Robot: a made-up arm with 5 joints. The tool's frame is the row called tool. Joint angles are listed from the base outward. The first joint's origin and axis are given. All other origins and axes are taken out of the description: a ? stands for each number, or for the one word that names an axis. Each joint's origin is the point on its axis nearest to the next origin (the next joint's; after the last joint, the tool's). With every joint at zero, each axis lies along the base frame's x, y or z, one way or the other. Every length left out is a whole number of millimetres.
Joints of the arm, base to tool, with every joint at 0 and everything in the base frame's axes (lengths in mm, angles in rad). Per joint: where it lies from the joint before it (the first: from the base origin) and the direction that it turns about. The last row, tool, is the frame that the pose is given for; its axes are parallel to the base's.
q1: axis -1 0 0 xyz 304 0 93
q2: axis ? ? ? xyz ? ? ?
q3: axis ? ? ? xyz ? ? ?
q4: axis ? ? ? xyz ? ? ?
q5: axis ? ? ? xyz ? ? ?
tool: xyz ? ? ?
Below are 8 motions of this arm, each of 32 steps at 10 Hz.
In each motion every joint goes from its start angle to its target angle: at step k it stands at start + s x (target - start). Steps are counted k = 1, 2, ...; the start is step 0. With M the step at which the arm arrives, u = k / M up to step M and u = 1 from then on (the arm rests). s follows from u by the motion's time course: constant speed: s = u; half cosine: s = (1 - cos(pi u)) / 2; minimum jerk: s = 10 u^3 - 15 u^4 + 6 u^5.
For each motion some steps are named. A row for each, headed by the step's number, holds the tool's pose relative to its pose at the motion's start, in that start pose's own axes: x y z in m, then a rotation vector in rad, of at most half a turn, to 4 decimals.
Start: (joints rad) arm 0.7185 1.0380 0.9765 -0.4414 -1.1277
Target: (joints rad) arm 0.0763 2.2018 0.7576 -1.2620 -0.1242
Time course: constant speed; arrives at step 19
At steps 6, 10, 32:
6: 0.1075 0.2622 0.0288 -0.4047 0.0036 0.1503
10: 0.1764 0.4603 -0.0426 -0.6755 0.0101 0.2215
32: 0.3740 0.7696 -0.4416 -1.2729 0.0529 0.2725

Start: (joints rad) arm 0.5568 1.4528 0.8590 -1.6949 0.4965
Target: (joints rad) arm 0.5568 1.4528 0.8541 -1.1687 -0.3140
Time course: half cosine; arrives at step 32
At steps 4, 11, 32:
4: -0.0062 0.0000 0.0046 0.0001 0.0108 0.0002
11: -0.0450 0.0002 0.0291 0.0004 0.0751 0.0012
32: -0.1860 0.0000 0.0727 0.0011 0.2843 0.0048

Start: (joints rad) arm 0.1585 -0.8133 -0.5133 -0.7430 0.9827
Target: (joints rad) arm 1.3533 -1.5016 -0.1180 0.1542 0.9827
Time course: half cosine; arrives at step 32
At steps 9, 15, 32:
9: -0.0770 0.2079 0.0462 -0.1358 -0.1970 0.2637
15: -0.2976 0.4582 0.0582 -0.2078 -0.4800 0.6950
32: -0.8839 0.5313 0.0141 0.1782 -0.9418 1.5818

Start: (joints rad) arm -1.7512 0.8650 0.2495 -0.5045 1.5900
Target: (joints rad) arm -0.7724 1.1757 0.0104 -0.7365 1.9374
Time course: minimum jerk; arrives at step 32
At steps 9, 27, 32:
9: -0.0306 -0.0327 -0.0441 -0.1067 0.0503 0.0044
27: -0.2477 -0.3793 -0.0847 -0.8068 0.2750 -0.0574
32: -0.2553 -0.3930 -0.0774 -0.8338 0.2798 -0.0618

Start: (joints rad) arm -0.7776 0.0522 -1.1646 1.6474 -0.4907
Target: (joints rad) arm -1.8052 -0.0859 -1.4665 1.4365 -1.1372
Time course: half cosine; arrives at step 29
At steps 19, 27, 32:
19: 0.1580 -0.0886 0.0525 0.7306 0.5502 -0.6749
27: 0.1799 -0.1547 0.0506 1.0811 0.6697 -0.8084
32: 0.1804 -0.1579 0.0502 1.0982 0.6738 -0.8131

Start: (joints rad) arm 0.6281 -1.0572 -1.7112 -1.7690 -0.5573
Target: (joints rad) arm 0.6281 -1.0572 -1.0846 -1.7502 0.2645
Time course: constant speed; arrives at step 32
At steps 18, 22, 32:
18: -0.0178 -0.0819 -0.0073 0.1765 -0.4679 -0.3089
22: -0.0242 -0.0982 -0.0121 0.1965 -0.5688 -0.3901
32: -0.0427 -0.1347 -0.0282 0.2122 -0.8123 -0.6090

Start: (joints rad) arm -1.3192 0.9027 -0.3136 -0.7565 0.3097
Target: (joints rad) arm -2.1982 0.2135 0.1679 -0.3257 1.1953
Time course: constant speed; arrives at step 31
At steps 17, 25, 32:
17: -0.3218 0.1236 0.1436 0.0781 -1.0178 0.4008
25: -0.4731 0.0654 0.1673 0.2710 -1.5075 0.4977
32: -0.5615 -0.0151 0.1633 0.4647 -1.8657 0.4992

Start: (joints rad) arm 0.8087 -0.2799 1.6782 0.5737 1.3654
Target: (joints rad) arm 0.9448 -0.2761 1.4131 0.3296 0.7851
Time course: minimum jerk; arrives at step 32
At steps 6, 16, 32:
6: 0.0029 -0.0018 -0.0049 -0.0022 0.0384 -0.0062
16: 0.0268 -0.0196 -0.0512 -0.0098 0.3932 -0.0669
32: 0.0468 -0.0410 -0.1049 0.0109 0.7859 -0.1374

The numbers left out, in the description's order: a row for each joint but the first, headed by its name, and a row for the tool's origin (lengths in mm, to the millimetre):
q2: axis 0 1 0, xyz 0 -6 120
q3: axis -1 0 0, xyz 423 0 19
q4: axis 0 -1 0, xyz 0 29 -101
q5: axis 0 -1 0, xyz 52 0 393
tool: xyz 0 0 24

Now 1 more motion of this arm.
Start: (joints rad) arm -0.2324 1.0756 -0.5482 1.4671 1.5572
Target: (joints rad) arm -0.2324 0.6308 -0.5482 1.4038 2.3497
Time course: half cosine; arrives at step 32
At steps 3, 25, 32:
3: -0.0003 0.0002 -0.0008 0.0005 -0.0239 -0.0050
25: -0.0011 0.0100 -0.0414 -0.0436 -0.9806 -0.2085
32: 0.0012 0.0114 -0.0473 -0.0594 -1.1054 -0.2353

